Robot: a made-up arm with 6 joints.
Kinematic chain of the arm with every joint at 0, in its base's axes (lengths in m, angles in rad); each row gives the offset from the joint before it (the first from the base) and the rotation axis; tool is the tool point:
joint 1: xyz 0 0 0.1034 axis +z
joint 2: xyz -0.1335 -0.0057 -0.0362 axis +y
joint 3: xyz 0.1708 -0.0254 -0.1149 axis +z
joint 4: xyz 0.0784 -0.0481 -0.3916 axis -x
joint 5: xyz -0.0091 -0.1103 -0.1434 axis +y
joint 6: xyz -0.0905 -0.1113 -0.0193 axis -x
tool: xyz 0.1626 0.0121 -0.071
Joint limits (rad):
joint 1: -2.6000..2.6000
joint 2: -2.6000..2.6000
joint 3: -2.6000..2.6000
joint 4: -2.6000..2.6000
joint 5: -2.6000..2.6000
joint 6: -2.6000..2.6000
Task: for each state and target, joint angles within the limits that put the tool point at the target. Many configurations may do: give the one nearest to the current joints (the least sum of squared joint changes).
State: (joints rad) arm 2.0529 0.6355 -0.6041 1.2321 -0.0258 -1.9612
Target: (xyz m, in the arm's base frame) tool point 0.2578 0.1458 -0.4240
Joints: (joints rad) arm 2.2604 0.3746 -0.2250 1.0732 -0.0122 -1.9173
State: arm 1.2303 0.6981 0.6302 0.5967 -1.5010 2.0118
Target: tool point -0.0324 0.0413 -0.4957
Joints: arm 1.3221 0.6673 1.4915 0.8360 -1.3473 1.8437
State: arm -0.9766 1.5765 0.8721 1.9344 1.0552 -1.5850
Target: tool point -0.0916 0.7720 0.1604
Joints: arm -1.5626 2.5487 1.0732 1.2309 1.0396 -1.5608
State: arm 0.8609 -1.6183 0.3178 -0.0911 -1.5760 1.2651
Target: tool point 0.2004 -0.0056 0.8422
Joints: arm 0.9180 -2.2139 0.7219 -0.2879 -1.4008 1.1917
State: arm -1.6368 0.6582 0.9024 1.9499 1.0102 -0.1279
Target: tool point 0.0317 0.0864 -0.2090
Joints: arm -1.8679 0.7321 1.0391 2.5500 0.8118 -0.0423
